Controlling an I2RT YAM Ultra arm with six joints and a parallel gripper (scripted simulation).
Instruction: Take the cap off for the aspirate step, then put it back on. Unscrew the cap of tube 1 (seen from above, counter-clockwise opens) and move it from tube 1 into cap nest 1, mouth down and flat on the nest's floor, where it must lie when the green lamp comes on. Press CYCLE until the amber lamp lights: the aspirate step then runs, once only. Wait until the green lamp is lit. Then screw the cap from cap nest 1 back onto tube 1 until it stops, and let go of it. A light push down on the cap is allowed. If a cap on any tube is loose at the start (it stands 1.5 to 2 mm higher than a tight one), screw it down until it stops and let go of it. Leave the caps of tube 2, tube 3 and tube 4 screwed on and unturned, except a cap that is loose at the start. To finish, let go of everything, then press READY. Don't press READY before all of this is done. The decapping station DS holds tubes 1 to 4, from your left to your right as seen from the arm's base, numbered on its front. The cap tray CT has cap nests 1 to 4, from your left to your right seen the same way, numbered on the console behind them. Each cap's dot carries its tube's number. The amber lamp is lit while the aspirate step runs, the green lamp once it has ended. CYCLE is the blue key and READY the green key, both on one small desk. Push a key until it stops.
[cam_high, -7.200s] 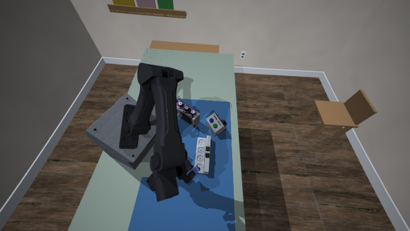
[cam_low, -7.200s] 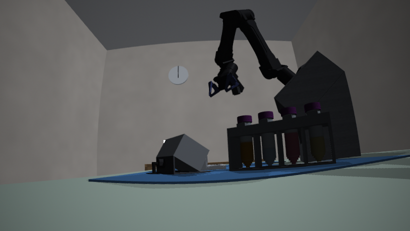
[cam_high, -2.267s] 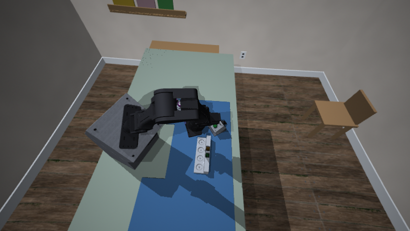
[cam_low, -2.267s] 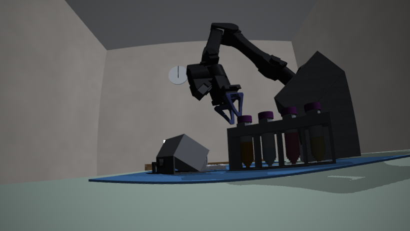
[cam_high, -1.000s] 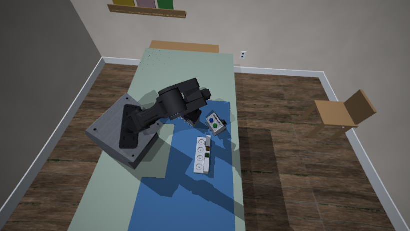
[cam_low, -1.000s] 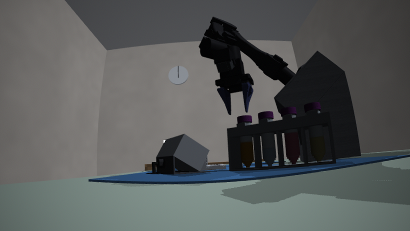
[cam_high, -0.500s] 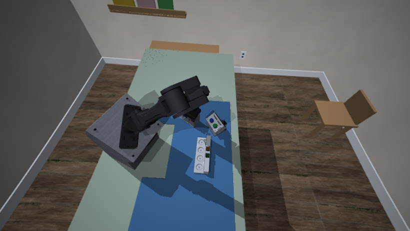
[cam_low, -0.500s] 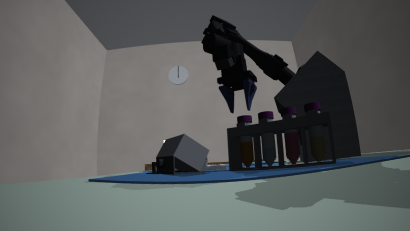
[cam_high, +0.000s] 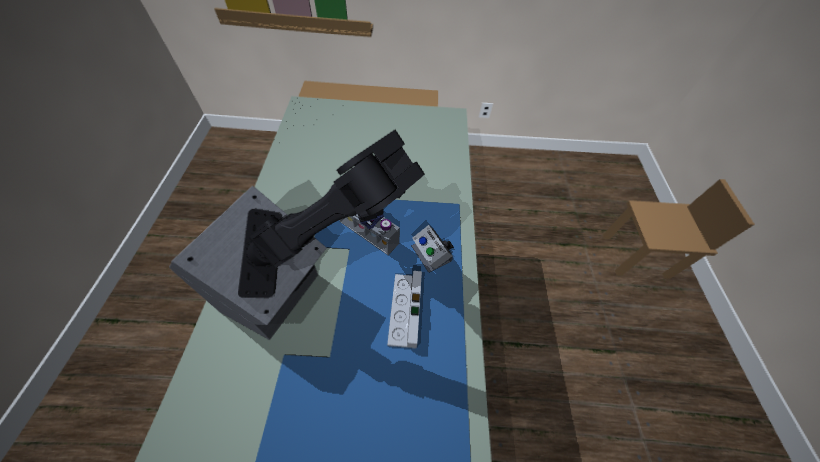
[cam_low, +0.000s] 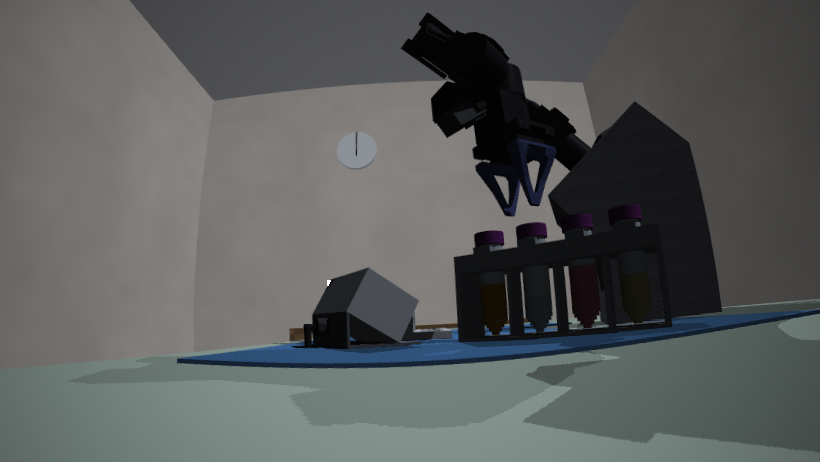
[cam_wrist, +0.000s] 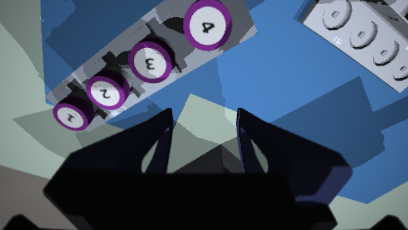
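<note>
Now: the threaded neck of tube 1 4 cm behind my hand, 13 cm to the left of it and 4 cm below it. From my hand the other things lie so: green ready key (17 cm ahead, 9 cm to the right, 9 cm below); key desk (18 cm ahead, 7 cm to the right, 11 cm below); blue cycle key (16 cm ahead, 5 cm to the right, 9 cm below).
</note>
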